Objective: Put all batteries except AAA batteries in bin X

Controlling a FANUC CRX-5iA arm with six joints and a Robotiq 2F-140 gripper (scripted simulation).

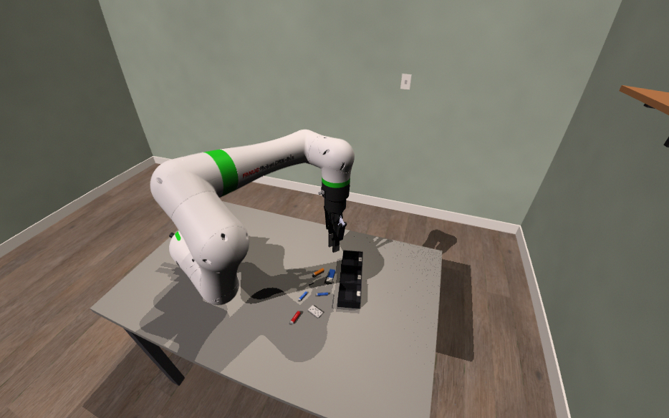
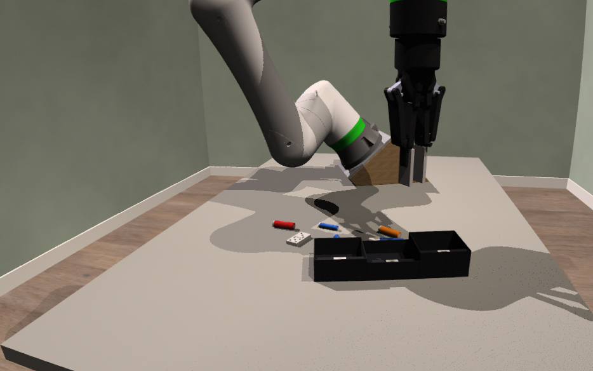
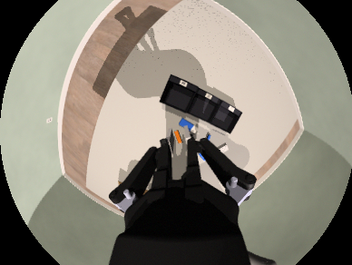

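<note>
The orange battery lies 15 cm below my hand, 5 cm behind it and 4 cm to the right of it. Round my hand: white dotted tile 21 cm to the right, 15 cm below; blue-and-white block battery 15 cm below, 5 cm to the right; bin 14 cm below, 8 cm ahead, 4 cm to the right.
</note>
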